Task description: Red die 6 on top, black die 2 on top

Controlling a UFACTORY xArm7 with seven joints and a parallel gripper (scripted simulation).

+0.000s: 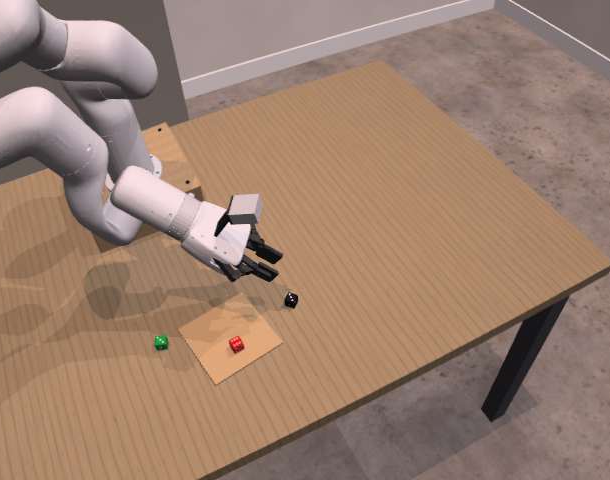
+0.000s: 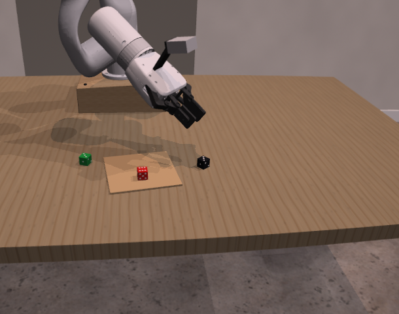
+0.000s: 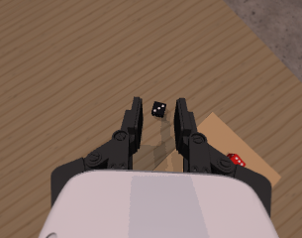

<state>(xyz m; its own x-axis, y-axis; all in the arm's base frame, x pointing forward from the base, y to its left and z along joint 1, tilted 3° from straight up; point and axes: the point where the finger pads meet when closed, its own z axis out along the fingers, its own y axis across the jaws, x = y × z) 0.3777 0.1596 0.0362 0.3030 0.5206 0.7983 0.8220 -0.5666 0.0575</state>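
The black die is 20 mm ahead of my hand, 30 mm to the left of it and 100 mm below it. Also, from my hand: red die: 70 mm ahead, 100 mm to the right, 100 mm below; tan mat: 40 mm ahead, 100 mm to the right, 110 mm below; green die: 220 mm to the right, 100 mm below.
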